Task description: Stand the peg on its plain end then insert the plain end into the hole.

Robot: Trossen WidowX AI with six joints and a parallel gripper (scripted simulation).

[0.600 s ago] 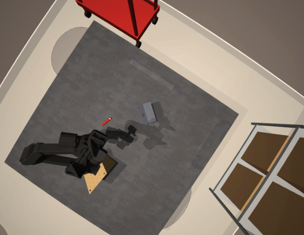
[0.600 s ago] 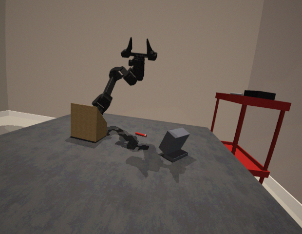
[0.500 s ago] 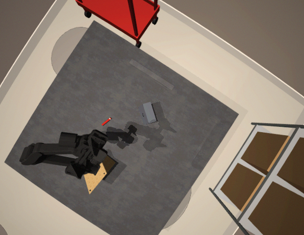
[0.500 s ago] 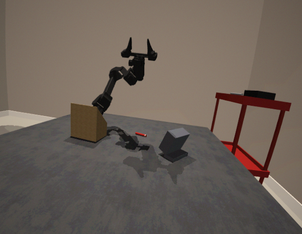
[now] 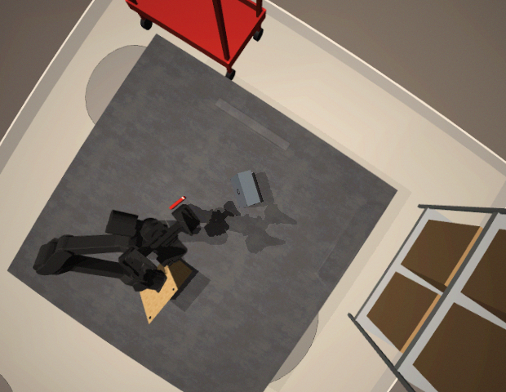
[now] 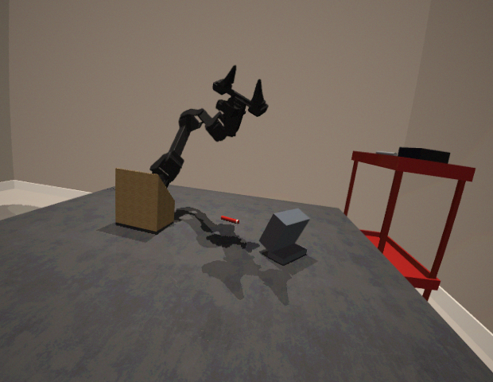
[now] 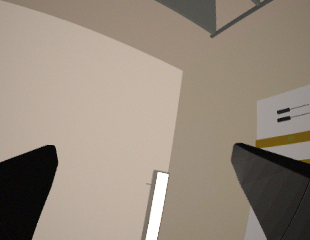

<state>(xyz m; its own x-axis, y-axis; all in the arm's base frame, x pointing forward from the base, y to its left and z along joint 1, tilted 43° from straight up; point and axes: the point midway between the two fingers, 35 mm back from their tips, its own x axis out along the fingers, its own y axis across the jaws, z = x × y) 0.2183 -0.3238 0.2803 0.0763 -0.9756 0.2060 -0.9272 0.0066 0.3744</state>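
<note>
My gripper tip is 53 cm above the red peg and 18 cm to the right of it. Also, from my gripper tip: grey sloped panel (46 cm below, 18 cm ahead, 4 cm to the right).
</note>
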